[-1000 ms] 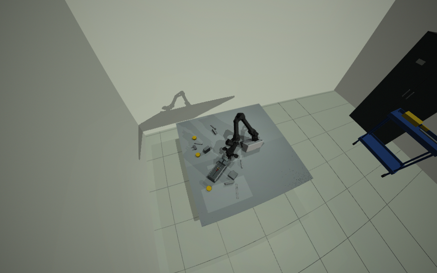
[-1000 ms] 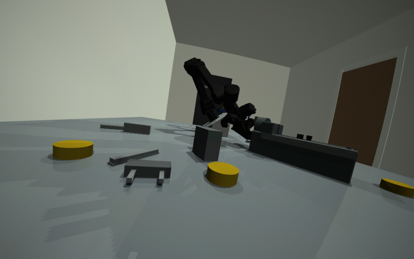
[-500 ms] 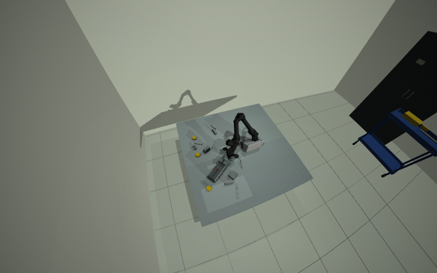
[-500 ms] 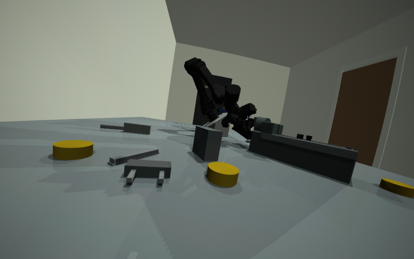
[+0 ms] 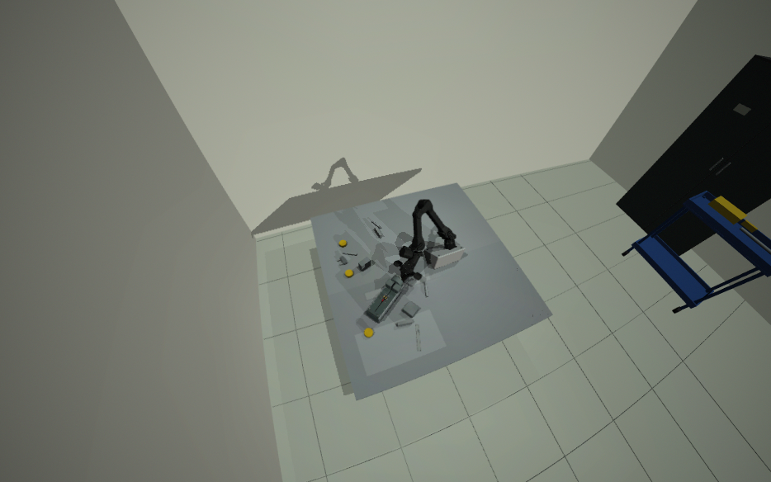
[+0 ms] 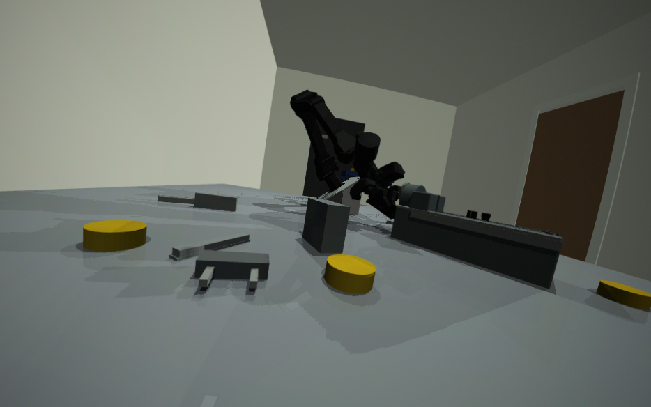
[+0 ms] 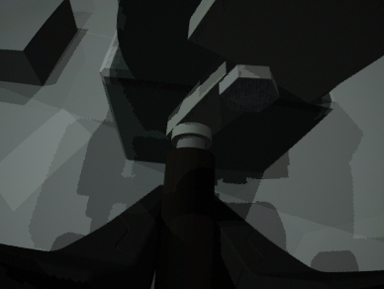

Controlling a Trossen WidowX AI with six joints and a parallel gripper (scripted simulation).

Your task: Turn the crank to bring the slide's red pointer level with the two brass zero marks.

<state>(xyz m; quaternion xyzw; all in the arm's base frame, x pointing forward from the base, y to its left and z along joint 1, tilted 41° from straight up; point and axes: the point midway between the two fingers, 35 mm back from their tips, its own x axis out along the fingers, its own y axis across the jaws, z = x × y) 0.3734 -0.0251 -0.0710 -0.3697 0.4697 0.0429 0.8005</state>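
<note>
Right now the red pointer is 17 cm ahead of my gripper tip, 7 cm to the left of it and 5 cm above it. Also, from my gripper tip: bracket 26 cm ahead, 33 cm to the right, 3 cm below; then dark crank handle 2 cm behind, 1 cm to the right, 3 cm above.
</note>
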